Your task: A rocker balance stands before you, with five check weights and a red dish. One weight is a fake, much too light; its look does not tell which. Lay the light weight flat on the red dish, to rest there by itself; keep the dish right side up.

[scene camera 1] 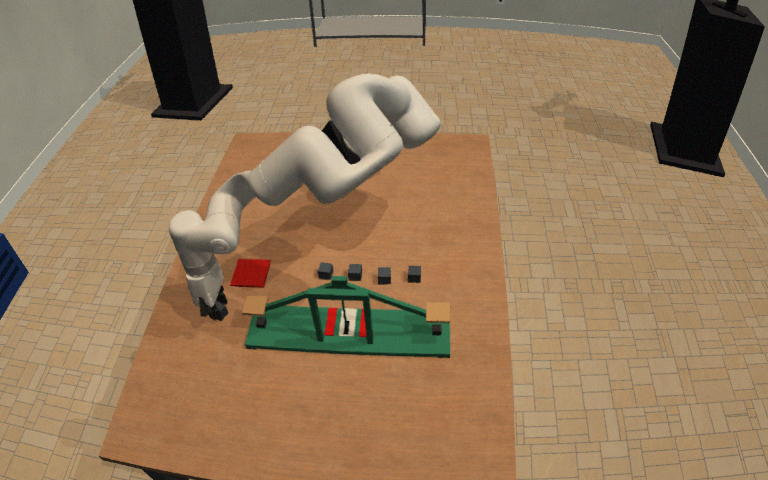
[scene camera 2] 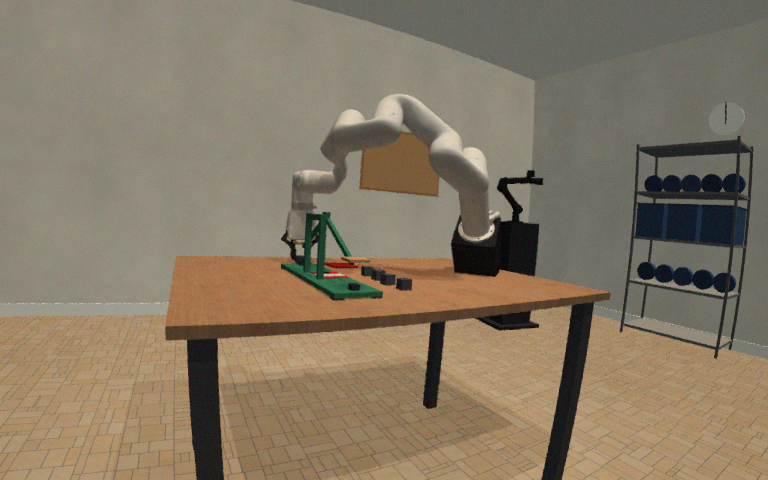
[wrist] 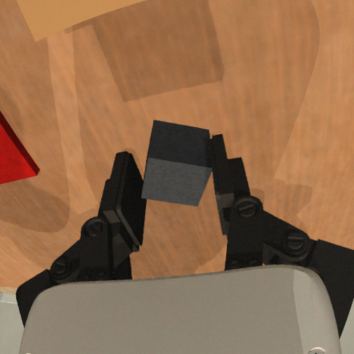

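Seen in the pictures: gripper, between the fingertips: (scene camera 1: 219, 310) (scene camera 2: 300, 259); arm's base, origin of its link: (scene camera 2: 476, 230).
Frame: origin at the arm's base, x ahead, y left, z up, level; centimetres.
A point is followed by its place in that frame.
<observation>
My gripper (scene camera 1: 213, 310) {y -19.7, x 57.4, z -14.5 cm} (wrist: 174, 164) is low over the table, left of the balance, with its fingers closed on the sides of a dark grey weight (wrist: 177, 165). In scene camera 2 the fingers are partly hidden behind the balance. Four like weights, among them the leftmost (scene camera 1: 325, 270) {y 1.8, x 39.3, z -13.3 cm} and the rightmost (scene camera 1: 414, 273) {y 22.9, x 35.1, z -13.3 cm} (scene camera 2: 403, 283) {y 24.3, x 34.9, z -14.3 cm}, stand in a row behind the balance. The flat red dish (scene camera 1: 250, 272) {y -17.9, x 43.1, z -15.6 cm} (scene camera 2: 341, 264) {y -18.2, x 42.8, z -15.6 cm} (wrist: 12, 155) lies behind the balance's left end. The green rocker balance (scene camera 1: 396, 335) {y 23.2, x 52.8, z -14.5 cm} (scene camera 2: 362, 292) {y 34.3, x 48.3, z -14.6 cm} has bare pans and looks about level; its pointer is over the white stripe.
The balance's left tan pan (scene camera 1: 254, 305) {y -7.5, x 58.3, z -7.2 cm} (wrist: 75, 12) is close beside my gripper; the right pan (scene camera 1: 438, 311) {y 31.7, x 49.6, z -7.2 cm} is at the far end. Small dark blocks (scene camera 1: 261, 322) (scene camera 1: 436, 329) sit on the base under the pans. The wooden table (scene camera 1: 311, 407) {y 10.7, x 74.5, z -16.1 cm} has its left edge near my gripper.
</observation>
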